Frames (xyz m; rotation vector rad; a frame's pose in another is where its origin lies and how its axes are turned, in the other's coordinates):
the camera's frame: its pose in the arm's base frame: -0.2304 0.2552 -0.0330 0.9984 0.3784 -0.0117
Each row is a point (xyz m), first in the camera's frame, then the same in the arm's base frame.
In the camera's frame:
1: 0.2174 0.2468 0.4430
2: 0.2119 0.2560 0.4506
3: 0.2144 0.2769 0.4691
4: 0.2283 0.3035 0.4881
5: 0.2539 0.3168 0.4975
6: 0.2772 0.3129 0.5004
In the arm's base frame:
1: 0.1528 0.0617 0.3136
2: 0.1516 0.0596 0.3265
3: 0.1634 0.0562 0.3518
4: 0.1870 0.0574 0.3783
5: 0.2162 0.0611 0.3856
6: 0.2382 0.0604 0.3764

